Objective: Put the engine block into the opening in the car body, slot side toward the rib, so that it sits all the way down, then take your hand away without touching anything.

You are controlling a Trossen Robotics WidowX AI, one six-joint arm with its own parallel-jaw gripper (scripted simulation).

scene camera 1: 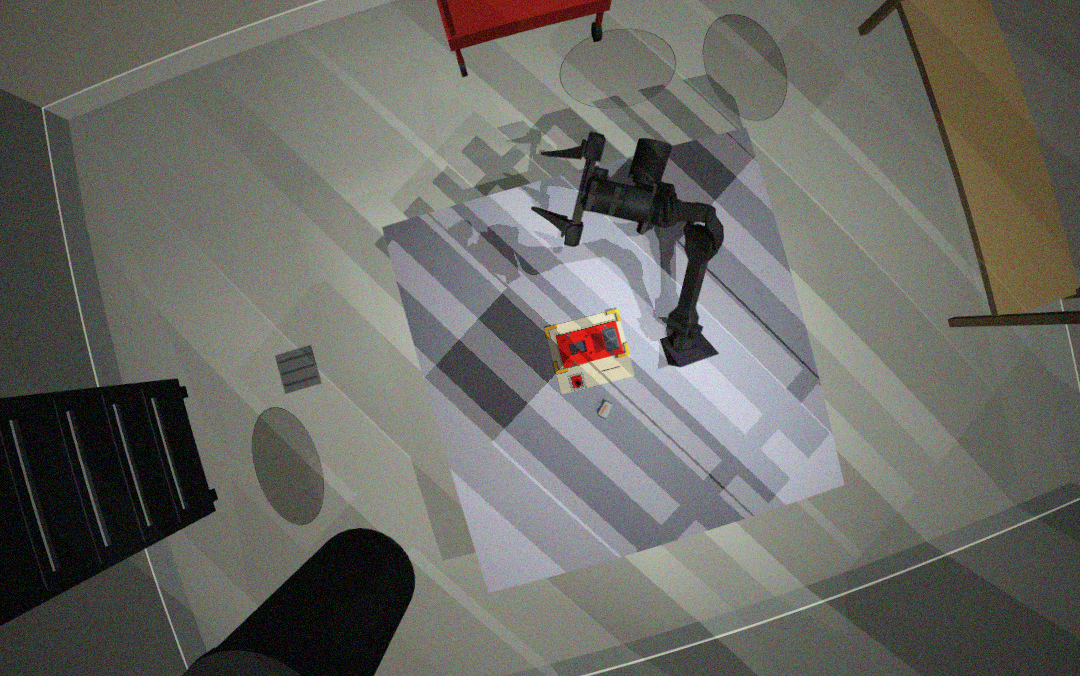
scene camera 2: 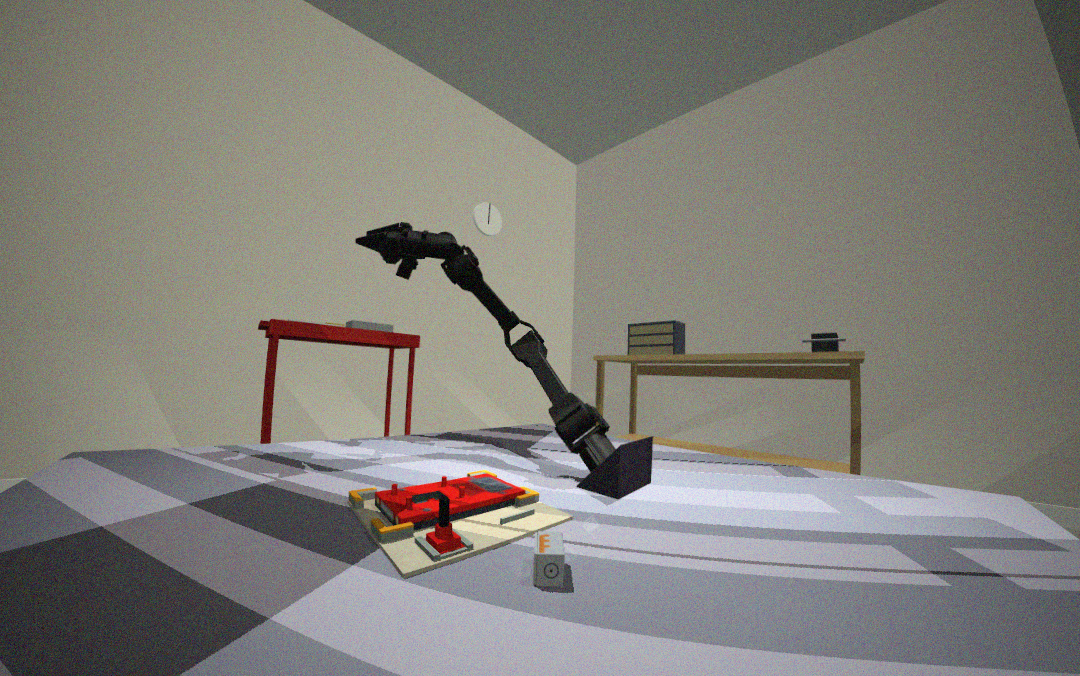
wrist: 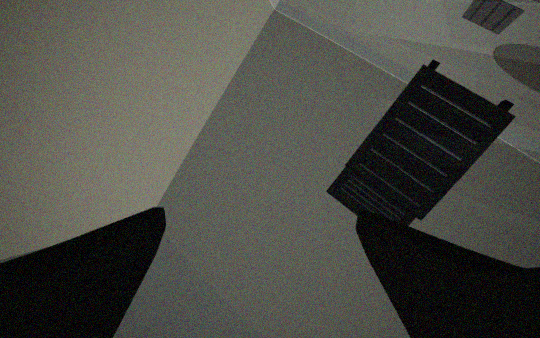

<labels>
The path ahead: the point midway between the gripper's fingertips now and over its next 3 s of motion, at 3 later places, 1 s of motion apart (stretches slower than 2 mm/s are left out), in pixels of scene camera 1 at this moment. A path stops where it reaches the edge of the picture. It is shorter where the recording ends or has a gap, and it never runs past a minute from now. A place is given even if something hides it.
My gripper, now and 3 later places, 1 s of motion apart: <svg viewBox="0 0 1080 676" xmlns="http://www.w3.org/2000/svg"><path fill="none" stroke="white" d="M536 181L522 372L583 424L607 411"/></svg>
</labels>
